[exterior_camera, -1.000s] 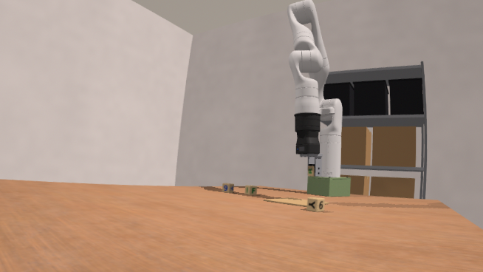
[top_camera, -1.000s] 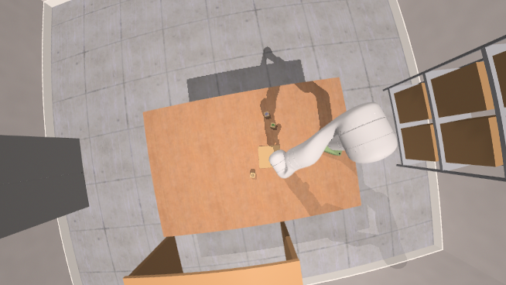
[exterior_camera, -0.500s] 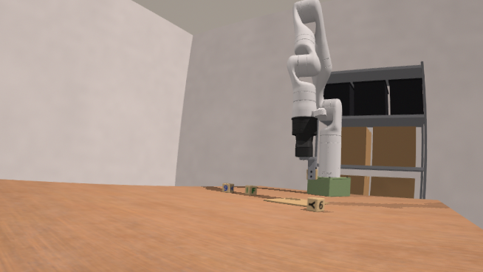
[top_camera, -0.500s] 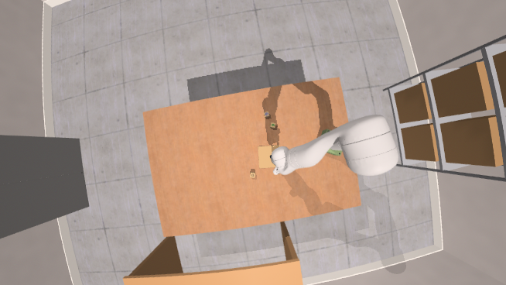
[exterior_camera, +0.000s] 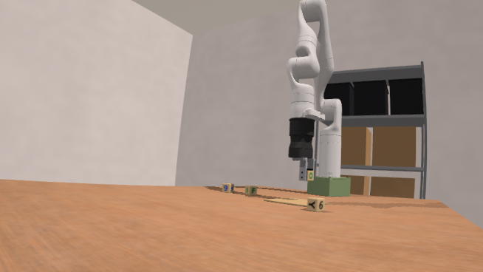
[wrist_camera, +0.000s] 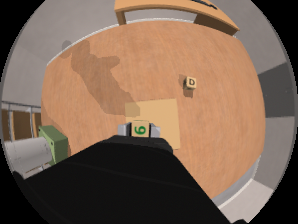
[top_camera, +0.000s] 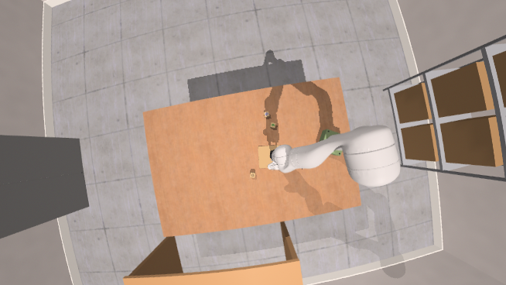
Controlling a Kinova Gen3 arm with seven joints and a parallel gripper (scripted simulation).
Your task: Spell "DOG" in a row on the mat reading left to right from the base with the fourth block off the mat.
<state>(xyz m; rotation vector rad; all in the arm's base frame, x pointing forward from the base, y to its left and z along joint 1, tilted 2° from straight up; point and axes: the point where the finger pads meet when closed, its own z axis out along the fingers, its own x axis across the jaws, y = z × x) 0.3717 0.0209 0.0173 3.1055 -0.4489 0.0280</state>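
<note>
Now: the tan mat 30 mm ahead of my hand, 10 mm to the right of it and 80 mm below it. Round my hand: green-lettered block: 30 mm behind, 200 mm to the right, 70 mm below; then wooden block: right at my hand; then blue-lettered block: 10 mm behind, 280 mm to the right, 70 mm below.
</note>
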